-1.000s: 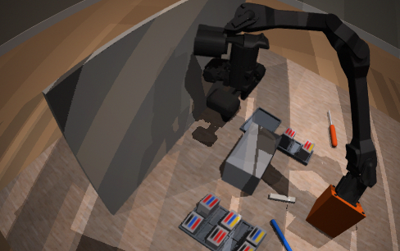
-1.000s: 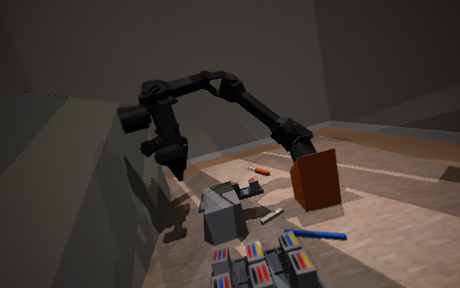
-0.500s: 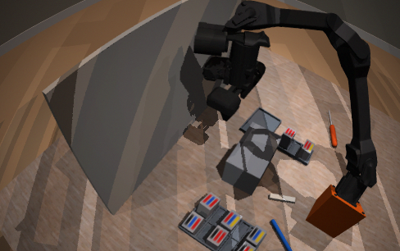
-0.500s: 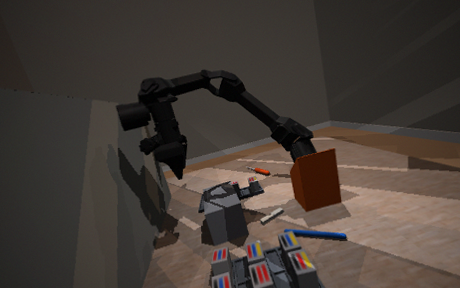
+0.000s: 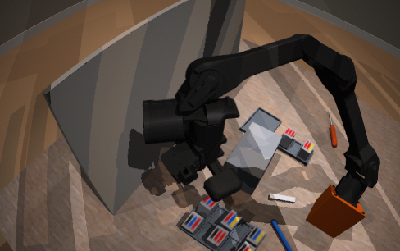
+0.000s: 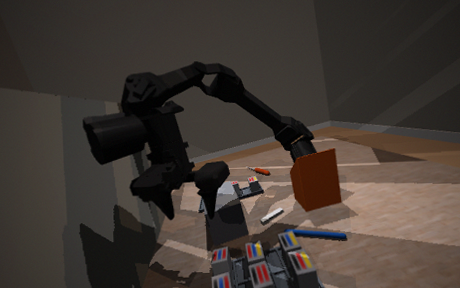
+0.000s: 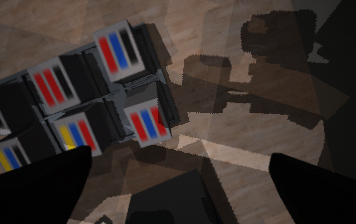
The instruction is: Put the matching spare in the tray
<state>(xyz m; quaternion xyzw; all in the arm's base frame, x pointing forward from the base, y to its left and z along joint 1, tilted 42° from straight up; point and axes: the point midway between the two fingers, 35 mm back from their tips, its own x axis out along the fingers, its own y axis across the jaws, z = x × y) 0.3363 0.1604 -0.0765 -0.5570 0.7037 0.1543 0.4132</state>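
Now: the grey spare 12 cm below my gripper tip, 6 cm to the left of it and 3 cm behind it. The rest, counted from my gripper tip: blue pen: 25 cm behind, 16 cm below, 4 cm to the right; then dark rack: 15 cm below, 10 cm behind, 3 cm to the left; then dark panel: 19 cm ahead, 17 cm to the right, 6 cm above.
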